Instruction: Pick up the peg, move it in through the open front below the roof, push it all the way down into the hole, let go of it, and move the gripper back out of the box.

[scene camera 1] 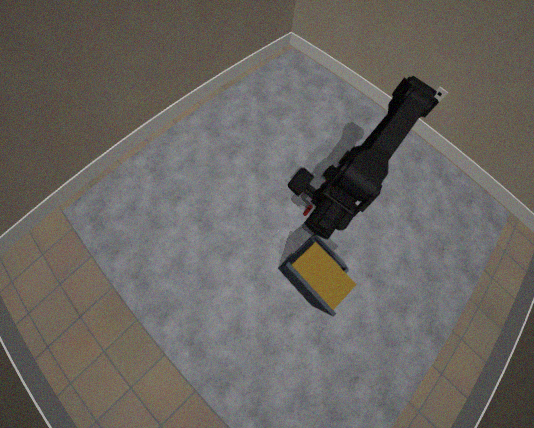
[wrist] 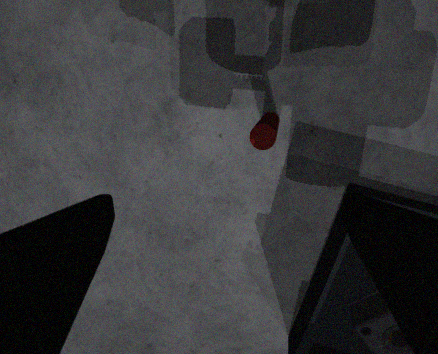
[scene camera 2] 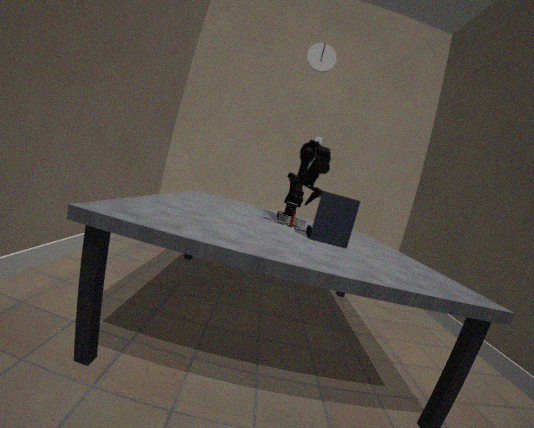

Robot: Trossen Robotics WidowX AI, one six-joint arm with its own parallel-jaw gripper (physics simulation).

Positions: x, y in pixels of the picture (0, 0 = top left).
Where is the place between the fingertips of the gripper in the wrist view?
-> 229, 204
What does the gripper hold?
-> Nothing.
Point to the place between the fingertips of the gripper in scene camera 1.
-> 309, 203
